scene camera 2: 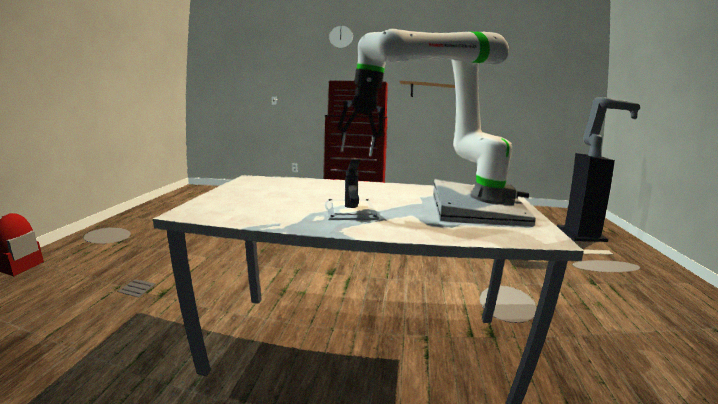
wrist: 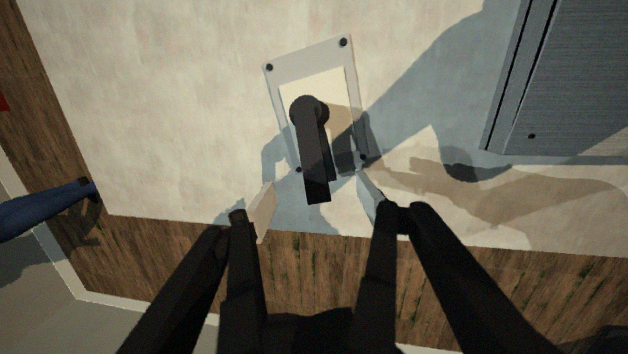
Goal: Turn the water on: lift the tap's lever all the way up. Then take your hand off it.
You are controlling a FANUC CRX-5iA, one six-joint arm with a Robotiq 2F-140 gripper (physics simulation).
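Note:
The black tap (scene camera 2: 351, 193) (wrist: 320, 112) stands upright on a pale mounting plate (wrist: 306, 61) on the table. Its black lever (scene camera 2: 354, 165) (wrist: 313, 155) slopes upward from the tap's top in the scene view and points toward the gripper's side in the wrist view. Whether it is at its upper stop I cannot tell. My gripper (scene camera 2: 357, 143) (wrist: 315, 188) is open and empty, with its fingers pointing down. It hangs above the tap, its fingertips apart from the lever, one to each side of the lever's end in the wrist view.
The robot's grey base block (scene camera 2: 482, 213) (wrist: 570, 85) sits on the table (scene camera 2: 241, 200) (wrist: 165, 100), to the tap's right. Behind the table stands a red tool cabinet (scene camera 2: 333, 145). A black pedestal (scene camera 2: 589, 195) with a grey arm stands at the right. A blue-clad limb (wrist: 45, 207) shows beyond the table edge.

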